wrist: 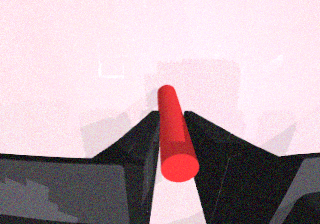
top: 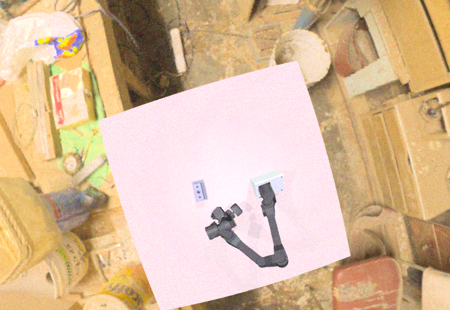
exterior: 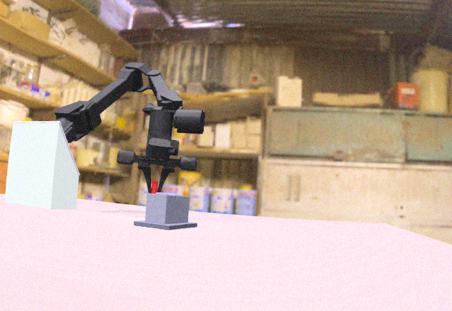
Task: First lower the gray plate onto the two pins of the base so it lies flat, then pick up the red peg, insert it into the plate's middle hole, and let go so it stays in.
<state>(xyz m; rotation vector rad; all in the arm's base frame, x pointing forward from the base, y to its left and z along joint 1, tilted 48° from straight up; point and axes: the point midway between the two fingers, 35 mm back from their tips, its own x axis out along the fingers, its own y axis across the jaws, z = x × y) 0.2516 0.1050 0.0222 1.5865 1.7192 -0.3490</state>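
The gray plate lies 18 cm to the right of my gripper tip and 10 cm ahead of it. The rest, counted from my gripper tip: red peg: right at my gripper tip; then flat base: 18 cm to the right, 10 cm ahead, 4 cm below.
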